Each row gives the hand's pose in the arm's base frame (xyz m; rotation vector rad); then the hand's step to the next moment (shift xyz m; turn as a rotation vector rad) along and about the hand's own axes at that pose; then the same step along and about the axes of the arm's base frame.
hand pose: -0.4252 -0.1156 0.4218 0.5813 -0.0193 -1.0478
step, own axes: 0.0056 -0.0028 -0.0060 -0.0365 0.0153 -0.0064
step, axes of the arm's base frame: 0.0023 -0.0030 -0.0078 -0.0045 0.0383 0.0109
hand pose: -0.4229 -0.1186 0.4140 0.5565 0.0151 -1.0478
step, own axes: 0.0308 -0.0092 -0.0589 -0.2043 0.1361 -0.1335
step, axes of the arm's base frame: 0.0228 -0.0025 -0.0631 0.0402 0.2765 -0.0016
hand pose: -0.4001 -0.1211 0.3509 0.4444 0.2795 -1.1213
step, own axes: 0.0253 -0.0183 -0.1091 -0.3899 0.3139 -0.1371
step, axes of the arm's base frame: -0.0056 0.0252 -0.1105 0.1254 0.4912 0.1113
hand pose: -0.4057 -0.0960 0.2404 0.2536 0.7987 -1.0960
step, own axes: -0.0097 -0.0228 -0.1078 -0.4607 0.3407 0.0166
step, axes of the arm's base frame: -0.0704 0.0558 -0.0645 0.2024 0.4676 0.2625
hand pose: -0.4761 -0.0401 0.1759 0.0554 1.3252 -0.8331
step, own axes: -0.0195 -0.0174 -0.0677 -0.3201 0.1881 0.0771
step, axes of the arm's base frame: -0.0659 0.0300 0.0047 0.1676 0.2583 0.2213
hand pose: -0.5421 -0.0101 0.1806 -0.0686 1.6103 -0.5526
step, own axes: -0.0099 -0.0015 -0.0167 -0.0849 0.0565 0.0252
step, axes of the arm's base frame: -0.0150 0.0074 0.0099 0.0508 0.0729 0.0561
